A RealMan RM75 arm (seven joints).
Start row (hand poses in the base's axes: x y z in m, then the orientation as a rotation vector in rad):
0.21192 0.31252 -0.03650 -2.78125 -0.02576 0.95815
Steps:
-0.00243 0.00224 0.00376 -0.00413 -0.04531 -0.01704
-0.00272 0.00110 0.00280 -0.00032 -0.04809 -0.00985
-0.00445 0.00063 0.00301 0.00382 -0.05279 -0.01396
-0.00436 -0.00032 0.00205 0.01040 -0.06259 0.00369
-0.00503 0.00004 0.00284 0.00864 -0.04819 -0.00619
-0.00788 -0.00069 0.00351 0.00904 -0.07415 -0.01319
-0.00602 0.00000 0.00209 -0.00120 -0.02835 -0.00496
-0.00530 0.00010 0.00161 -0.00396 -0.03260 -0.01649
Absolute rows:
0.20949 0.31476 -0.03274 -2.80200 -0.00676 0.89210
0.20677 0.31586 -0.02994 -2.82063 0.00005 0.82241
0.20232 0.31649 -0.02693 -2.83456 0.01023 0.74395
0.19796 0.31617 -0.02488 -2.84724 -0.00856 0.65377
0.19293 0.31621 -0.02204 -2.85290 -0.01032 0.58233
0.18505 0.31552 -0.01853 -2.86194 -0.00657 0.47241
0.17903 0.31552 -0.01644 -2.86895 -0.00417 0.43098
0.17373 0.31562 -0.01483 -2.87749 0.01463 0.38143

